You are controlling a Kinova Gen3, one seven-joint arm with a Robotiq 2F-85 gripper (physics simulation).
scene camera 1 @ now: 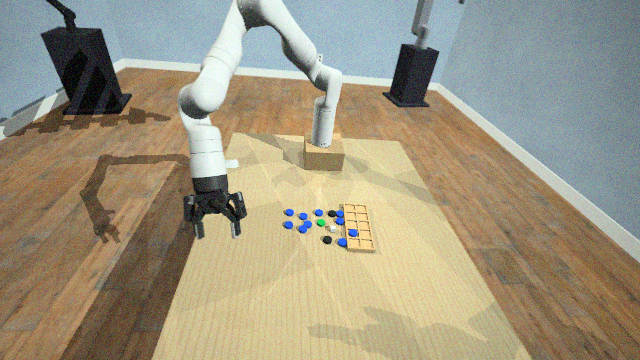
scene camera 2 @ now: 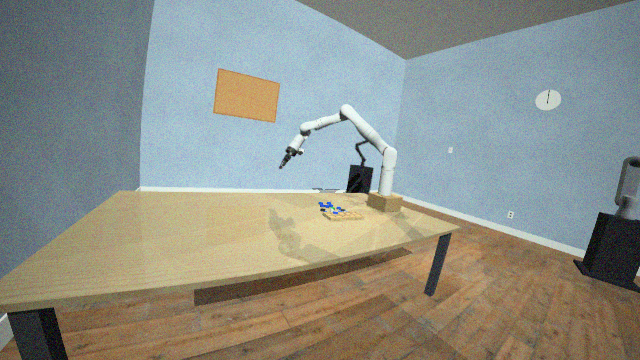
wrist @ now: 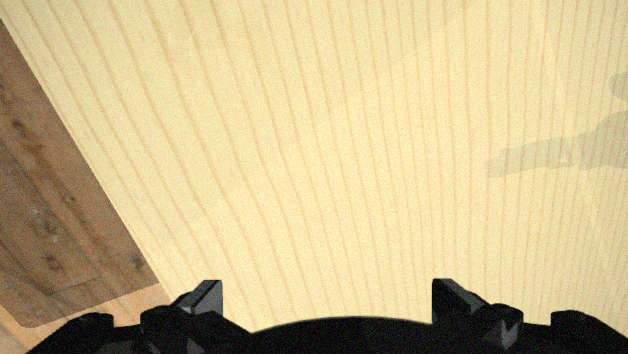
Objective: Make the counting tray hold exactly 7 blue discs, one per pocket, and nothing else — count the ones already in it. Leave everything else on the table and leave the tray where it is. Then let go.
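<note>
The counting tray (scene camera 1: 361,250) (scene camera 2: 344,218) is a light wooden tray with two columns of pockets. One blue disc (scene camera 1: 353,233) shows in its left column, toward the near end; the other pockets look empty. Three blue discs, a far one (scene camera 1: 340,213), a second (scene camera 1: 340,221) and a near one (scene camera 1: 342,242), lie against or close beside the tray's left edge. Several more blue discs, among them one (scene camera 1: 289,212) and another (scene camera 1: 302,229), lie loose farther left. My gripper (scene camera 1: 217,235) (scene camera 2: 281,167) (wrist: 327,302) is open and empty, high above the table, left of the discs in scene camera 1.
A green disc (scene camera 1: 321,222), a black disc (scene camera 1: 332,213), another black disc (scene camera 1: 327,240) and a small white cube (scene camera 1: 332,229) lie among the blue discs, left of the tray. The arm's wooden base block (scene camera 1: 324,160) (scene camera 2: 384,202) stands behind them. A table edge shows in the wrist view.
</note>
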